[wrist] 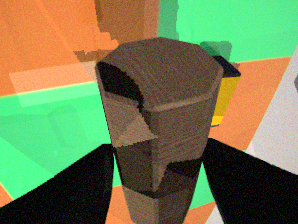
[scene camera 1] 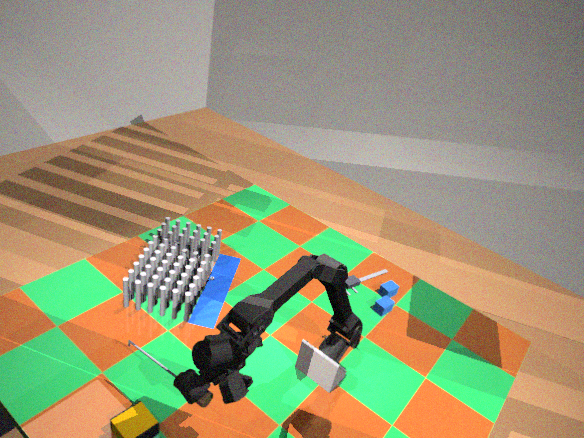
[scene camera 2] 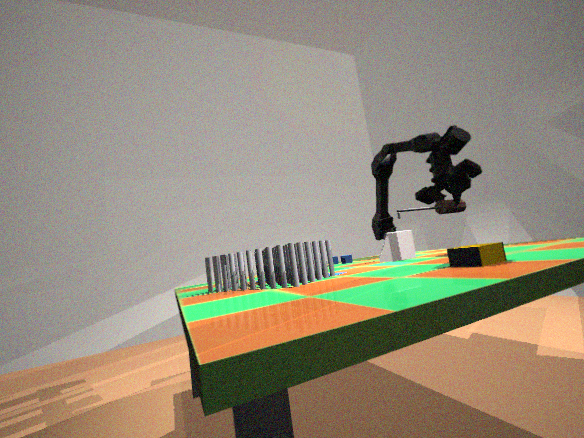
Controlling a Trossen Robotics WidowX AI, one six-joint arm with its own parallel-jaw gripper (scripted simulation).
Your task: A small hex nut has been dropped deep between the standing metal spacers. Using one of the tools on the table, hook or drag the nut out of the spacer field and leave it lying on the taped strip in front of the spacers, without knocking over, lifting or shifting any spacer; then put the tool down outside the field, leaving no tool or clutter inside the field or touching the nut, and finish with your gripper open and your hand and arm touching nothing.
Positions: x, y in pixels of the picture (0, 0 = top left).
Labels:
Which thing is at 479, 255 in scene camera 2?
A black block.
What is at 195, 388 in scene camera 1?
My gripper.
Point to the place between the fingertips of my gripper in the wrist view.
At 157, 150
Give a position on a blue taped strip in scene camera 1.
At 206, 312

